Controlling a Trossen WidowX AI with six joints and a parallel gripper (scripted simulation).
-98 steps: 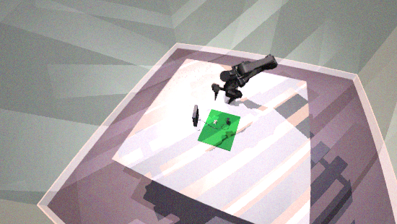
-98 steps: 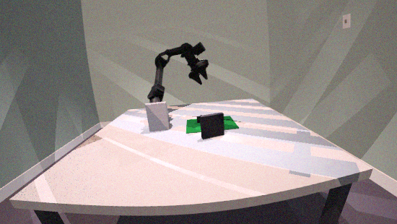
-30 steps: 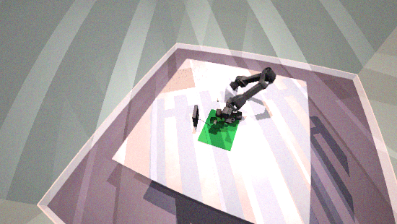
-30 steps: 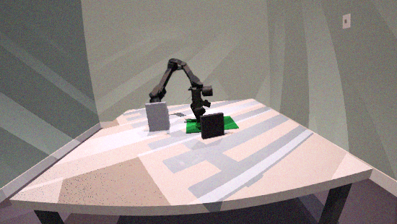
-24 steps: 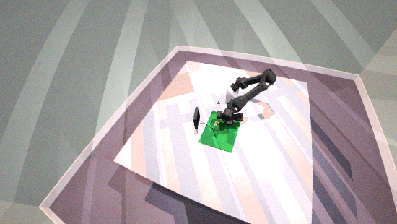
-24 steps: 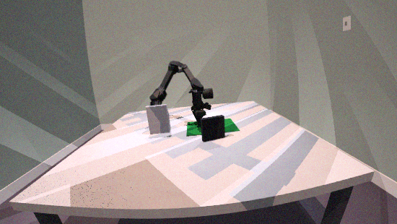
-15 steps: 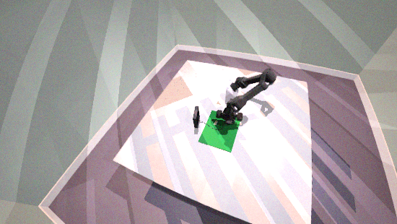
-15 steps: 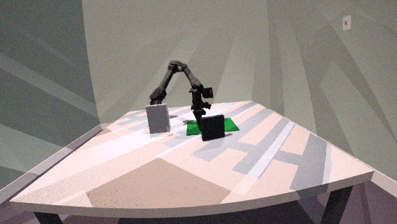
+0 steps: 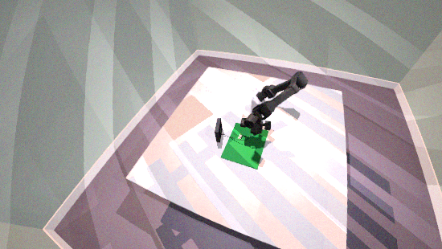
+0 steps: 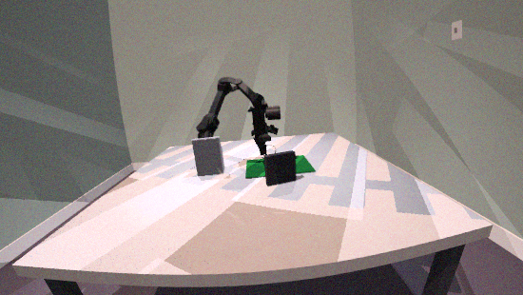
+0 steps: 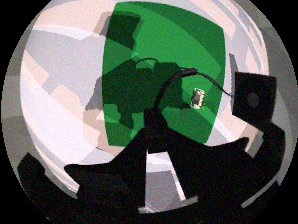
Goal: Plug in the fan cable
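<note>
Right now my gripper tip is 8 cm above the green board, 7 cm short of it and 3 cm to the left of it. Also, from my gripper tip: black fan 21 cm to the right, 9 cm ahead; dark plug 1 cm ahead, 1 cm above.
</note>
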